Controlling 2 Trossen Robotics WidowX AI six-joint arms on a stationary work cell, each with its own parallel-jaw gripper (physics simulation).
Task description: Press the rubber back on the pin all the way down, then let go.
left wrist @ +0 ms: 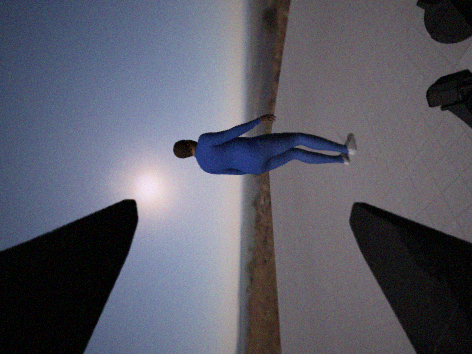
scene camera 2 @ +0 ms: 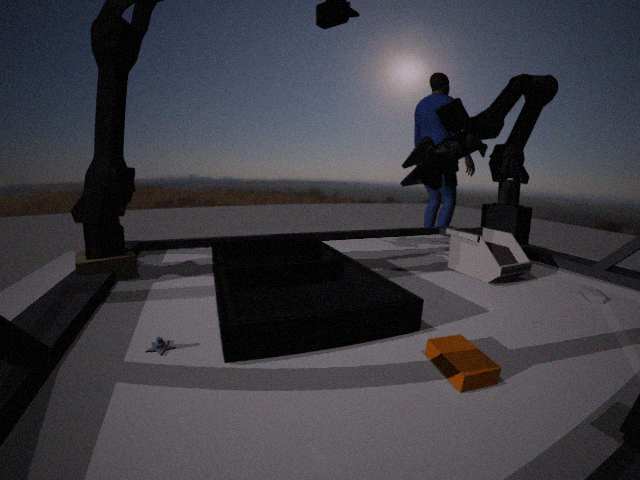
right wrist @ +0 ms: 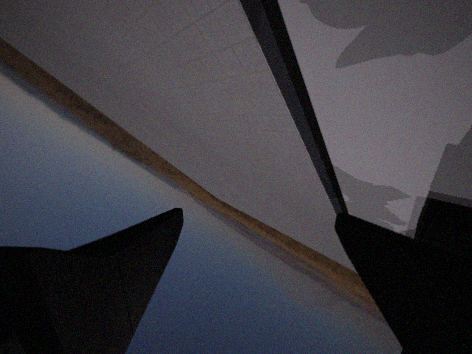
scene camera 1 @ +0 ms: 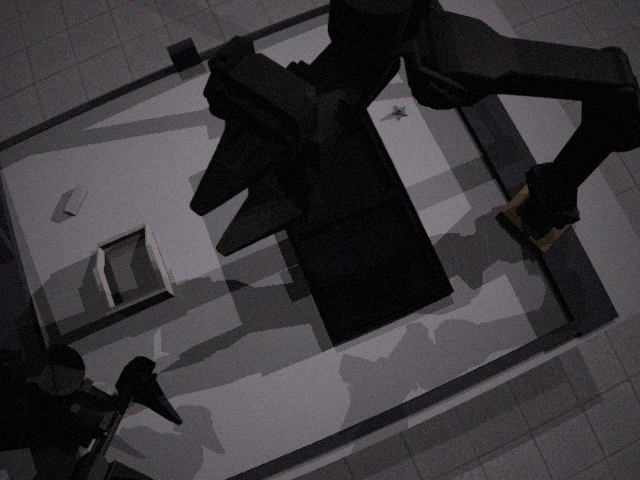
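Seen in the pictures: left gripper, between the fingertips: (left wrist: 246,211) (scene camera 1: 208,234); right gripper, between the fingertips: (scene camera 2: 402,175) (right wrist: 258,217) (scene camera 1: 169,453); left arm's base, origin of its link: (scene camera 2: 104,253) (scene camera 1: 541,211); right arm's base, origin of its link: (scene camera 2: 507,205).
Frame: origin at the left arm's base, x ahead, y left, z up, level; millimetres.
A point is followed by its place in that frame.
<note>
A small star-shaped pin (scene camera 1: 401,115) {x 28, y -297, z -37 mm} (scene camera 2: 166,349) {x 29, y -312, z -38 mm} lies on the table beside the black tray, with its blue rubber back (scene camera 1: 398,110) {x 27, y -306, z -31 mm} (scene camera 2: 159,341) {x 24, y -307, z -30 mm} at its middle. How far down the back sits is too small to tell. My left gripper (scene camera 1: 211,230) {x 436, y -168, z 506 mm} (left wrist: 246,211) {x 436, y -168, z 506 mm} is open and empty, high above the table and well away from the pin; it points level toward the horizon in the left wrist view. My right gripper (scene camera 2: 402,175) {x 666, y -118, z 135 mm} (right wrist: 258,217) {x 666, y -118, z 135 mm} is open and empty, raised at the far side of the table. The pin does not show in either wrist view.
A large black tray (scene camera 1: 382,330) (scene camera 2: 320,335) {x 155, y -396, z -22 mm} fills the middle. A white open bin (scene camera 1: 164,263) {x 517, y -383, z -33 mm} (scene camera 2: 467,258) {x 520, y -377, z -9 mm} and a small pale block (scene camera 1: 77,199) {x 560, y -588, z -28 mm} lie apart. An orange block (scene camera 2: 465,361) {x 214, y -517, z -22 mm} lies near the tray. A person in blue (scene camera 2: 430,118) (left wrist: 240,152) stands beyond the table.
</note>
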